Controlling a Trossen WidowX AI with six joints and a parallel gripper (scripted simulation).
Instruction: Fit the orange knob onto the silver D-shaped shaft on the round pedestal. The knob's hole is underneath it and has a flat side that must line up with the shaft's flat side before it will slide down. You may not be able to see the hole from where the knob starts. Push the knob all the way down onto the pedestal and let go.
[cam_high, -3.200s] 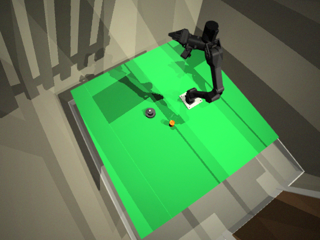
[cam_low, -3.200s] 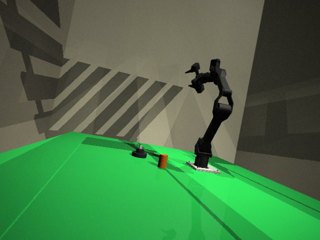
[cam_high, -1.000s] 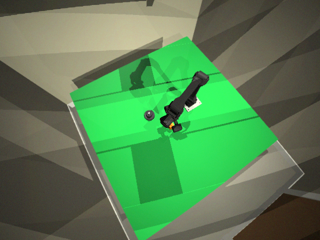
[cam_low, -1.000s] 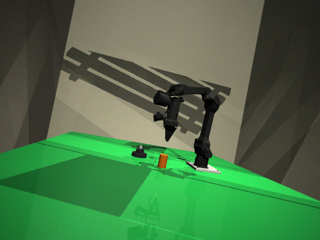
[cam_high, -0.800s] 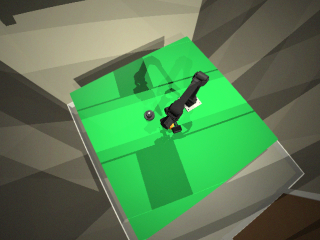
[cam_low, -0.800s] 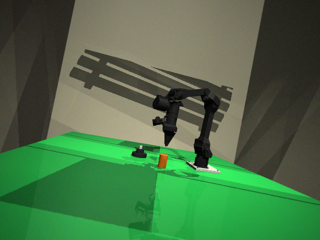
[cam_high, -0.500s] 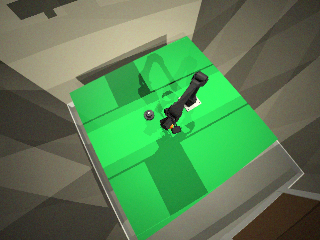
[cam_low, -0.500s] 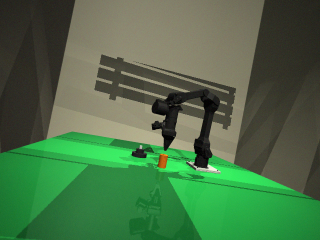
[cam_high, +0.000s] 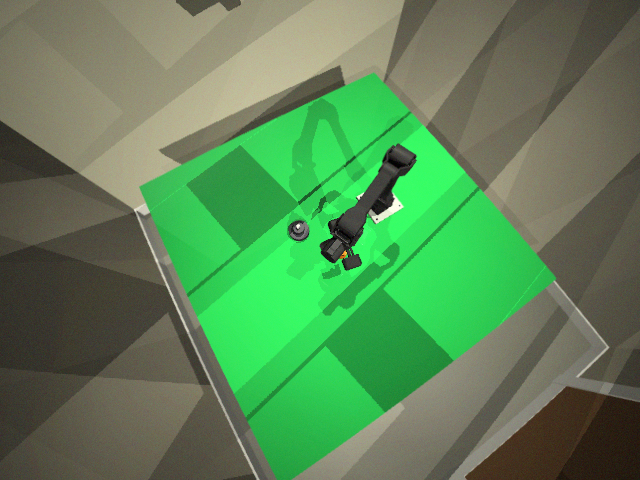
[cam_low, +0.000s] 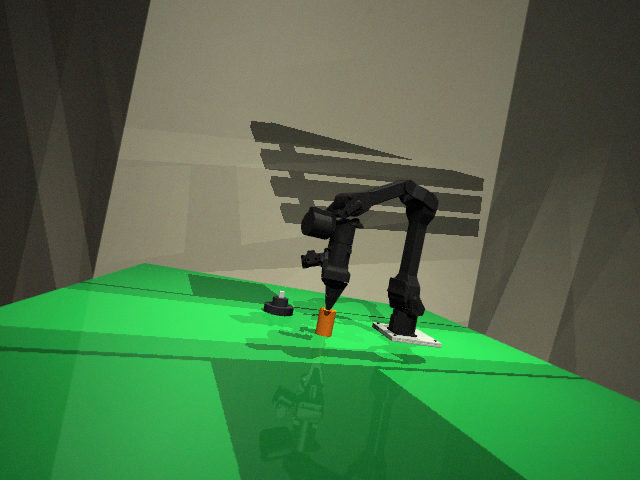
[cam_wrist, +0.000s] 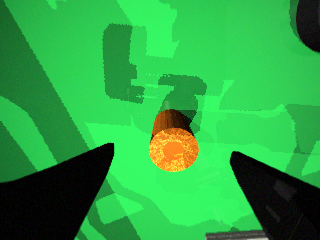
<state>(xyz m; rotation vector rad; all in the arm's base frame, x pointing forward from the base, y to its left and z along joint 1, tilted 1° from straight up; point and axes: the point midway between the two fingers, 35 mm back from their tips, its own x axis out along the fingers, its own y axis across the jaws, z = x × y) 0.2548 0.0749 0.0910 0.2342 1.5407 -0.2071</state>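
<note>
The orange knob is 2 cm below my gripper tip. From my gripper tip the other things lie so: round pedestal 8 cm ahead, 18 cm to the right, 4 cm below.
</note>
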